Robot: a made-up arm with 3 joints. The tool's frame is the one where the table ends.
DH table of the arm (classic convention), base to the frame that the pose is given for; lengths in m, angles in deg. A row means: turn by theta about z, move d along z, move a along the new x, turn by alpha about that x. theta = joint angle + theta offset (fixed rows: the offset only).
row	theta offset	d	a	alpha
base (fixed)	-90	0.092	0	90
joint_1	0	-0.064	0.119	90
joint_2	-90	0.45	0.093	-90
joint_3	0	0.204	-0.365	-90
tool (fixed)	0	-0.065	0	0
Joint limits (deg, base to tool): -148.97..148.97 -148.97..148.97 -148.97..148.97
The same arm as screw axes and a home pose.
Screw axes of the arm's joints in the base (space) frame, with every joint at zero. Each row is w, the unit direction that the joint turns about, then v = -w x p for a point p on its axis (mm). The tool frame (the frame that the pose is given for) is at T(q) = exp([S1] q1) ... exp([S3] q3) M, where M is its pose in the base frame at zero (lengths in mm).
S1 = (-1, 0, 0, 0.0, -92.0, 0.0)
S2 = (0, 0, -1, 119.0, 64.0, 0.0)
S3 = (0, -1, 0, -358.0, 0.0, -157.0)
M: xyz -208.0 -323.0 -423.0 (mm) rpy 0.00 0.00 0.00 (deg, as in URDF)
Joint limits (deg, base to tool): -148.97..148.97 -148.97..148.97 -148.97..148.97

